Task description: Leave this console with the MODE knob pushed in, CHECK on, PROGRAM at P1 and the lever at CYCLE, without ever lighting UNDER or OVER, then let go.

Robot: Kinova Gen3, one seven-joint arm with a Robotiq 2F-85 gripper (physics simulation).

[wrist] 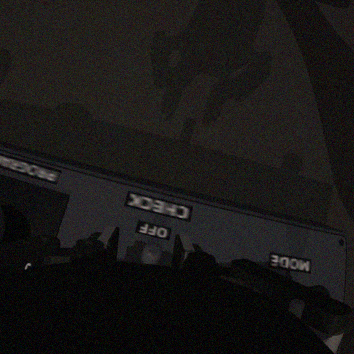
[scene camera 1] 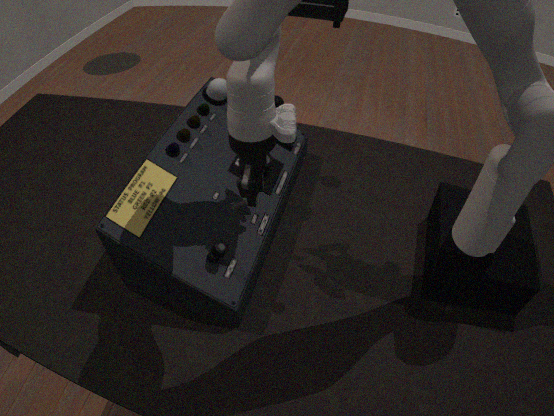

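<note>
My gripper (scene camera 1: 250, 194) (wrist: 145, 246) is partly open and points down at the console (scene camera 1: 187, 255). In the wrist view its fingertips stand either side of the pale tip of the CHECK switch (wrist: 151, 254), beside the OFF label (wrist: 153, 230) (scene camera 1: 254, 219); contact cannot be told. The ON label (scene camera 1: 216, 195) is on the far side of the switch. The black MODE knob (scene camera 1: 218, 251) stands near the console's front end; how deep it sits is unclear. The PROGRAM dial (wrist: 14, 222) is dark and partly cut off, its setting unreadable. The lever's position is hidden by the arm.
Four lamps, green (scene camera 1: 203, 109), two amber (scene camera 1: 193, 121) (scene camera 1: 183, 135) and blue (scene camera 1: 173, 149), look dark. A white dome (scene camera 1: 217, 89) is at the far corner. A yellow note (scene camera 1: 131, 206) lies on the console. The black robot base (scene camera 1: 450, 280) is at right.
</note>
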